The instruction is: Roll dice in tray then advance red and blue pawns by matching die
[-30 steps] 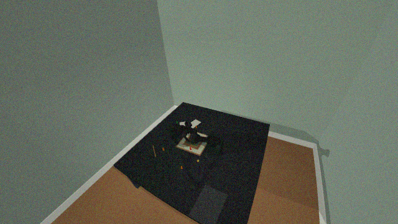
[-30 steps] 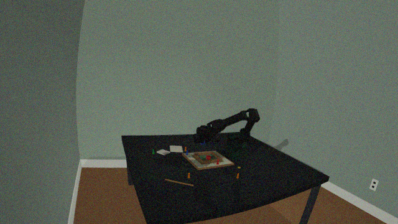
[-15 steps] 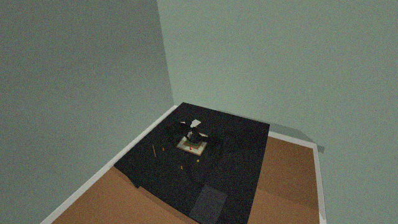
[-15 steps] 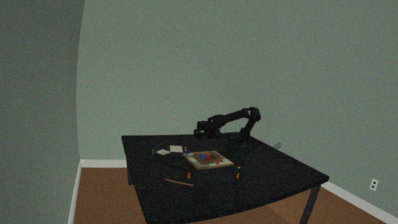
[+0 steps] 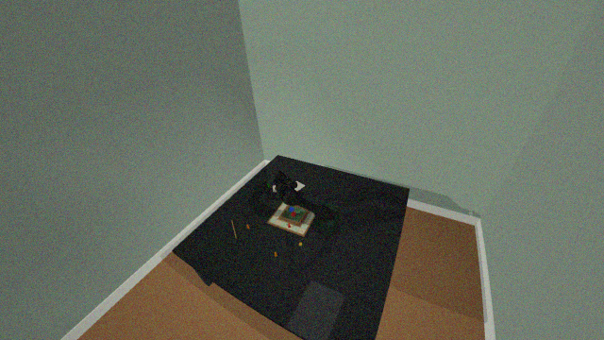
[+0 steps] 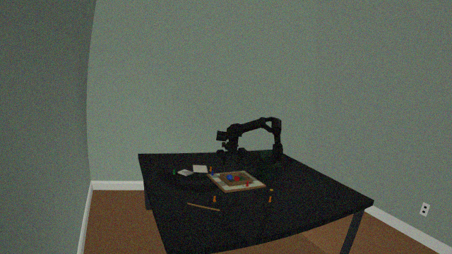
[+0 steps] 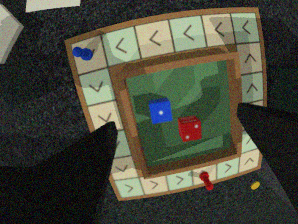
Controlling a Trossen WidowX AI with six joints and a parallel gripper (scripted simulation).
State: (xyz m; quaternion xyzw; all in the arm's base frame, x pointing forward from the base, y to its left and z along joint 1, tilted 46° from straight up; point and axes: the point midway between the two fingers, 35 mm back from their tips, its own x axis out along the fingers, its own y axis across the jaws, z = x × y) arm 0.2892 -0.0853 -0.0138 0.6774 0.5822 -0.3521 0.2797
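The red pawn is 30 mm behind my gripper tip, 160 mm to the left of it and 80 mm below it. Also, from my gripper tip: blue pawn: 80 mm ahead, 80 mm to the right, 80 mm below; yellow piece: 150 mm behind, 250 mm to the left, 110 mm below; green tray: 20 mm behind, 40 mm to the left, 100 mm below.
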